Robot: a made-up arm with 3 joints. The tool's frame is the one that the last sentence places.
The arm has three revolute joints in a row. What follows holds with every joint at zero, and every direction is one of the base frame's.
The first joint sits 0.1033 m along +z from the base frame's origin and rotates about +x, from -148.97 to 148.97 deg.
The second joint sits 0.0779 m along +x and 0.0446 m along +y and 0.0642 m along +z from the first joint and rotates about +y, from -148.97 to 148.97 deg.
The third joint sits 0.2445 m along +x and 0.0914 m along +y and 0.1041 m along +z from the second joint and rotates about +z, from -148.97 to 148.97 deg.
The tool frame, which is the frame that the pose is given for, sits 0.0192 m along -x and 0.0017 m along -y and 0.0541 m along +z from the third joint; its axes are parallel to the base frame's.
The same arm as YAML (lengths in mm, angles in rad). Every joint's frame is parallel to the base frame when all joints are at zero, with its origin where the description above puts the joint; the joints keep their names.
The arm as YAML. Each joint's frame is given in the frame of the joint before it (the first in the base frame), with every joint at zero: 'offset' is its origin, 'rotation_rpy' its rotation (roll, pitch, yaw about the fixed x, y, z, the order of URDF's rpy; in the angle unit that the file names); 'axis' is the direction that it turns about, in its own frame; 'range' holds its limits. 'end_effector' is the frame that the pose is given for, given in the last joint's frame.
length_unit: mm
angle_unit: rad
chain:
  - id: joint 1
    offset: [0.0, 0.0, 103.3]
    rotation_rpy: [0.0, 0.0, 0.0]
    axis: [1.0, 0.0, 0.0]
    range: [-2.6, 2.6]
  - id: joint 2
    offset: [77.9, 44.6, 64.2]
    rotation_rpy: [0.0, 0.0, 0.0]
    axis: [0.0, 1.0, 0.0]
    range: [-2.6, 2.6]
  - id: joint 3
    offset: [244.5, 91.4, 104.1]
    rotation_rpy: [0.0, 0.0, 0.0]
    axis: [0.0, 0.0, 1.0]
    range: [-2.6, 2.6]
end_effector:
  offset: [-19.2, -1.7, 54.1]
  rotation_rpy: [0.0, 0.0, 0.0]

